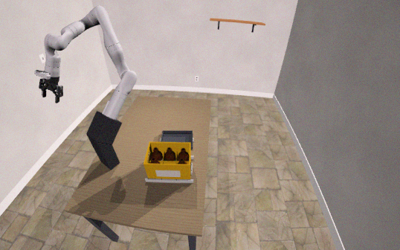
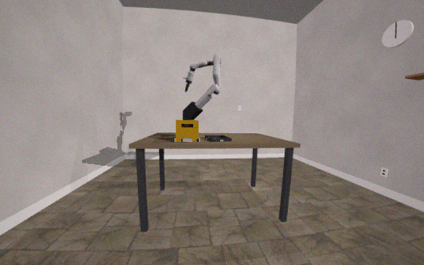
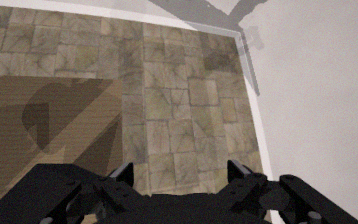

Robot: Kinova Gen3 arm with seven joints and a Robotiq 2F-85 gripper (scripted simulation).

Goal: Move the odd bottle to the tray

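Now: the yellow crate 64 cm ahead of my hand, 47 cm below it and 9 cm to the left of it. Round my hand: dark grey tray 61 cm ahead, 54 cm below, 37 cm to the left.
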